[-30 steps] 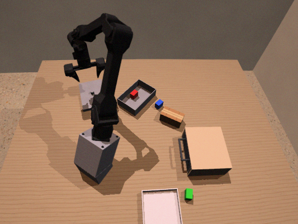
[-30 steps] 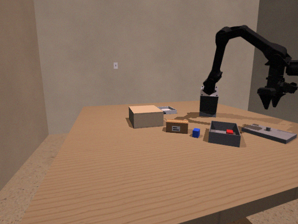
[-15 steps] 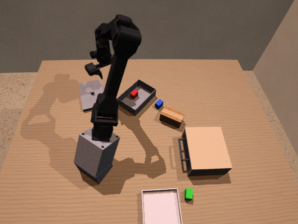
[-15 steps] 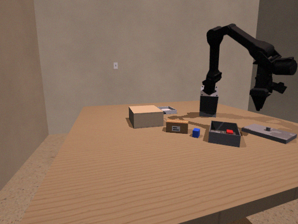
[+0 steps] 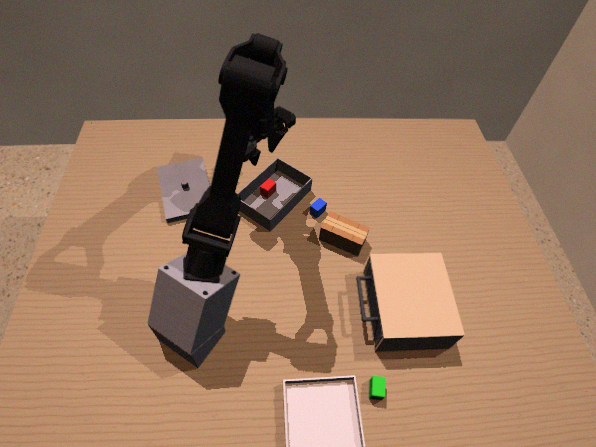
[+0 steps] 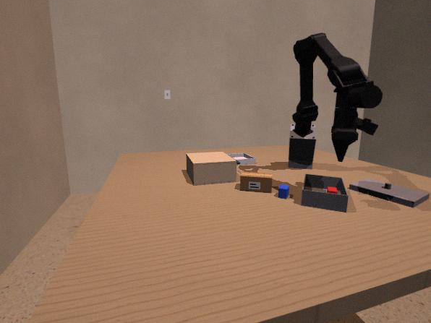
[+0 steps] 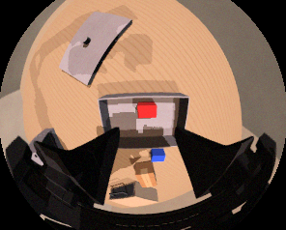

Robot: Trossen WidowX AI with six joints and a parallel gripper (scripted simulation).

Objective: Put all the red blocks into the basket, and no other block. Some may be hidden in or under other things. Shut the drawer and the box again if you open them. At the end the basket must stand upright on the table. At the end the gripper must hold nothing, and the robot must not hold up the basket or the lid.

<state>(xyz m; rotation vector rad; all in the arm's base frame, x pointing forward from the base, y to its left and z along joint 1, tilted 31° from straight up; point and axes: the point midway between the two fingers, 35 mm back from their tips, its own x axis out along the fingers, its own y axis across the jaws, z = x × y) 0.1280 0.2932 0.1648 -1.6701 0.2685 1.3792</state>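
The white tray is 580 mm to the right of my hand, 150 mm below it and 80 mm ahead of it. The rest, counted from my hand: knobbed lid (210 mm behind, 150 mm below, 20 mm to the left); blue block (150 mm below, 140 mm ahead, 80 mm to the right); brown crate (190 mm ahead, 170 mm to the right, 130 mm below).
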